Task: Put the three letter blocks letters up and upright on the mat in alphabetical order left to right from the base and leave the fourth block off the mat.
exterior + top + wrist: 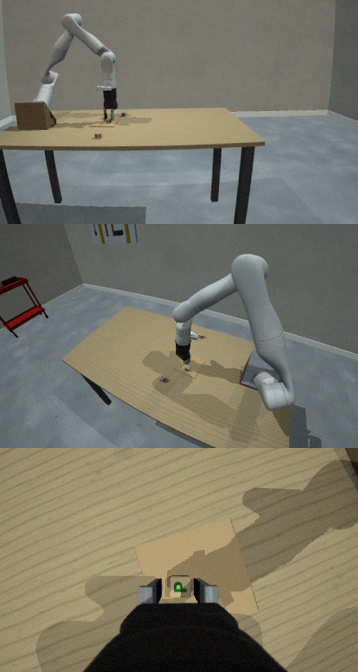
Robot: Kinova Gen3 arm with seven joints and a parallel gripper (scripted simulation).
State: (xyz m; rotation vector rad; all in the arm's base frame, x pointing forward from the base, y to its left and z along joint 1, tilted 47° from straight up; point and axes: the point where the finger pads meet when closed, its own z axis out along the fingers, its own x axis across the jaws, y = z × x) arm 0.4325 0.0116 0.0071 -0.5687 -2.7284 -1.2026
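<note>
The green P block lies 20 mm below my hand. Also, from my hand: blue K block 40 mm to the left, 30 mm behind, 20 mm below; tan mat 40 mm below, 30 mm behind; blue R block 160 mm to the left, 70 mm ahead, 30 mm below.
</note>
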